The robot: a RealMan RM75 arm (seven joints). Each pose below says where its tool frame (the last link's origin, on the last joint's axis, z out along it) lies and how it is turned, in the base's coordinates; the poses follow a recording.
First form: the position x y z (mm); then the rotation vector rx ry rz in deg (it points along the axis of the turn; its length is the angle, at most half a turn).
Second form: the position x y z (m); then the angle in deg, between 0 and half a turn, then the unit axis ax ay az. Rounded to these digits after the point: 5 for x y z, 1 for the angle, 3 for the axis.
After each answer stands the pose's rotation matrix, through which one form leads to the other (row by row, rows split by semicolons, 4 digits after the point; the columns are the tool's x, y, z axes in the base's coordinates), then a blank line. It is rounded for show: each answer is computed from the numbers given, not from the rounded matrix.
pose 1, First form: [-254.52, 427.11, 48.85, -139.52, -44.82, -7.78]
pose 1, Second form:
[-0.25452, 0.42711, 0.04885, 146.7, -0.951, -0.305, -0.053]
0.8235 0.5623 -0.0749; 0.5041 -0.6650 0.5510; 0.2600 -0.4916 -0.8311

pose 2, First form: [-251.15, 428.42, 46.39, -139.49, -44.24, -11.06]
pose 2, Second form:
[-0.25115, 0.42842, 0.04639, 146.8, -0.950, -0.301, -0.075]
0.8227 0.5675 -0.0337; 0.4849 -0.6695 0.5628; 0.2968 -0.4794 -0.8259

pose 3, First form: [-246.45, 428.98, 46.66, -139.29, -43.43, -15.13]
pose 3, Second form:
[-0.24645, 0.42898, 0.04666, 146.7, -0.950, -0.296, -0.103]
0.8196 0.5727 0.0172; 0.4594 -0.6748 0.5776; 0.3424 -0.4655 -0.8161

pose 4, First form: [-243.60, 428.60, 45.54, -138.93, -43.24, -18.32]
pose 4, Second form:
[-0.24360, 0.42860, 0.04554, 146.7, -0.947, -0.295, -0.125]
0.8118 0.5813 0.0551; 0.4440 -0.6758 0.5884; 0.3793 -0.4532 -0.8067

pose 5, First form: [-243.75, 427.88, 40.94, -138.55, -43.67, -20.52]
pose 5, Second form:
[-0.24375, 0.42788, 0.04094, 146.7, -0.944, -0.298, -0.140]
0.8014 0.5928 0.0791; 0.4393 -0.6733 0.5948; 0.4059 -0.4419 -0.8000

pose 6, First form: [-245.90, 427.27, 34.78, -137.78, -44.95, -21.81]
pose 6, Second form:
[-0.24590, 0.42727, 0.03478, 146.6, -0.940, -0.307, -0.149]
0.7868 0.6109 0.0876; 0.4469 -0.6619 0.6018; 0.4257 -0.4343 -0.7938

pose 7, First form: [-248.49, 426.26, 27.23, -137.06, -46.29, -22.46]
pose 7, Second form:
[-0.24849, 0.42626, 0.02723, 146.4, -0.936, -0.316, -0.153]
0.7736 0.6275 0.0883; 0.4577 -0.6497 0.6070; 0.4382 -0.4292 -0.7898

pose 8, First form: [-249.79, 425.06, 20.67, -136.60, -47.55, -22.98]
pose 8, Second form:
[-0.24979, 0.42506, 0.02067, 146.5, -0.933, -0.325, -0.157]
0.7616 0.6419 0.0889; 0.4685 -0.6402 0.6088; 0.4477 -0.4220 -0.7883

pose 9, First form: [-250.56, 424.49, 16.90, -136.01, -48.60, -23.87]
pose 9, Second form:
[-0.25056, 0.42449, 0.01690, 146.4, -0.929, -0.332, -0.163]
0.7493 0.6556 0.0939; 0.4751 -0.6308 0.6135; 0.4614 -0.4150 -0.7841

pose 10, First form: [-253.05, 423.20, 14.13, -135.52, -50.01, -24.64]
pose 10, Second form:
[-0.25305, 0.42320, 0.01413, 146.5, -0.925, -0.341, -0.168]
0.7345 0.6716 0.0971; 0.4862 -0.6206 0.6152; 0.4734 -0.4046 -0.7824

